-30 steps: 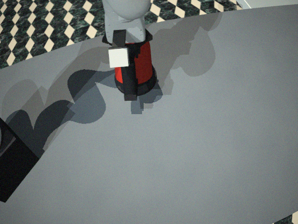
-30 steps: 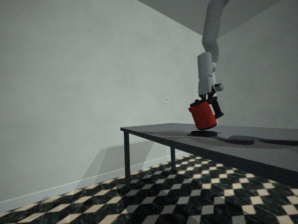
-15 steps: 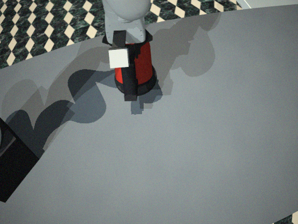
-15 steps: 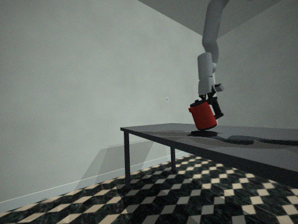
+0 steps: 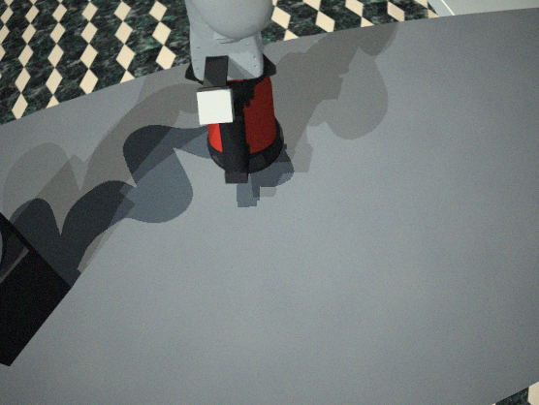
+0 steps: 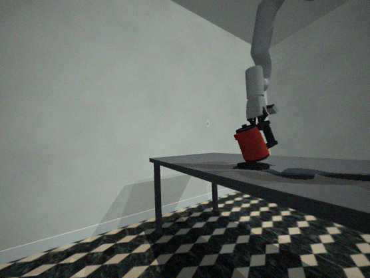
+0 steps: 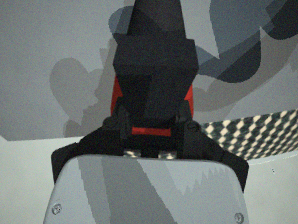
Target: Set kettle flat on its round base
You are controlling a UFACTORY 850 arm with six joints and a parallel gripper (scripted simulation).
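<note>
Right now my hand is 20 mm to the right of the red kettle and 60 mm above it. Round my hand: black round base (10 mm ahead, 40 mm to the left, 200 mm below).
</note>
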